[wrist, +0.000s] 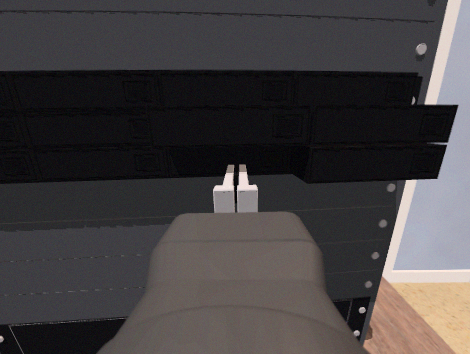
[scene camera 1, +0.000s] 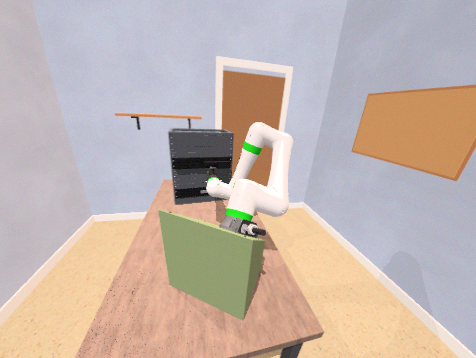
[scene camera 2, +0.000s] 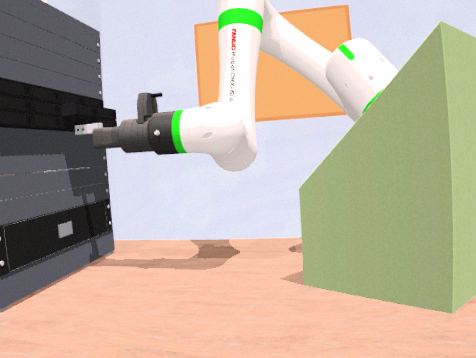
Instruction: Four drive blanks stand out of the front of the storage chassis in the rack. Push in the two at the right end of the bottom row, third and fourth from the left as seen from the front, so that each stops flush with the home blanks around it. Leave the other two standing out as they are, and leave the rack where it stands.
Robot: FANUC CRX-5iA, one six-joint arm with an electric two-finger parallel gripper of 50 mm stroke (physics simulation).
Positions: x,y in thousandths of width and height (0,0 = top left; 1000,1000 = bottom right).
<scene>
A rack shows in the wrist view (261,346), in scene camera 1 (404,432) and in scene camera 2 (133,619).
</scene>
